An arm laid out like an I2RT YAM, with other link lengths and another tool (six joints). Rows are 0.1 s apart.
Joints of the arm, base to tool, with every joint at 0 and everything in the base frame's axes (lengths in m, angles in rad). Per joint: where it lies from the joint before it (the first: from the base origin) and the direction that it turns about. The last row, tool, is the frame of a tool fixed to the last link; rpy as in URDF.
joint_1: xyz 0.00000 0.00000 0.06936 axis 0 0 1
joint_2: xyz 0.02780 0.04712 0.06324 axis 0 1 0
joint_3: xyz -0.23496 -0.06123 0.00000 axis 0 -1 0
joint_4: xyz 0.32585 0.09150 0.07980 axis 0 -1 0
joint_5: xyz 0.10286 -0.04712 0.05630 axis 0 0 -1
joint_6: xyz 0.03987 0.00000 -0.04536 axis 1 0 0
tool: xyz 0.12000 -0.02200 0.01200 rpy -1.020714 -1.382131 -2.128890
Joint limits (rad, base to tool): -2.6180..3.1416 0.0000..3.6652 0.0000..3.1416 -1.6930..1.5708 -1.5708..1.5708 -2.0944..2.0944
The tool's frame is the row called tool.
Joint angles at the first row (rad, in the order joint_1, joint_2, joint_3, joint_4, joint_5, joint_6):
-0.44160, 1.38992, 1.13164, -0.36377, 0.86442, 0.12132
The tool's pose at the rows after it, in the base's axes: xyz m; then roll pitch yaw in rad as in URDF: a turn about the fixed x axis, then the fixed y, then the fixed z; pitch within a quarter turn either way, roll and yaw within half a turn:
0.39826 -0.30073 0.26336 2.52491 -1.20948 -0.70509
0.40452 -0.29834 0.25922 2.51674 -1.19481 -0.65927
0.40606 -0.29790 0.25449 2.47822 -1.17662 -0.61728
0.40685 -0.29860 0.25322 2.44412 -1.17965 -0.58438
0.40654 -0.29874 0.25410 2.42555 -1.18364 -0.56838
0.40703 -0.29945 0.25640 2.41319 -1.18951 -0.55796
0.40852 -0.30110 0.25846 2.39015 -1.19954 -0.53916
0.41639 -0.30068 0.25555 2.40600 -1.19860 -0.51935
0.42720 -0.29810 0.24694 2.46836 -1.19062 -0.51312
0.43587 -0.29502 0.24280 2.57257 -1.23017 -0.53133
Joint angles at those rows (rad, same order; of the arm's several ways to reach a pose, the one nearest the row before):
-0.43571, 1.38041, 1.11852, -0.34684, 0.84423, 0.09690
-0.43159, 1.38114, 1.10917, -0.33118, 0.81579, 0.06906
-0.42919, 1.38975, 1.10609, -0.32879, 0.81855, 0.05334
-0.42880, 1.39134, 1.09464, -0.30256, 0.82533, 0.03635
-0.42841, 1.38900, 1.08912, -0.29061, 0.83087, 0.02839
-0.42875, 1.38978, 1.09060, -0.28161, 0.83443, 0.02231
-0.42944, 1.39562, 1.09120, -0.25963, 0.84125, 0.01181
-0.42823, 1.40473, 1.08920, -0.23510, 0.80986, -0.00692
-0.42812, 1.40904, 1.07586, -0.21035, 0.74285, -0.02551
-0.43529, 1.38213, 1.02327, -0.13026, 0.65135, -0.04373

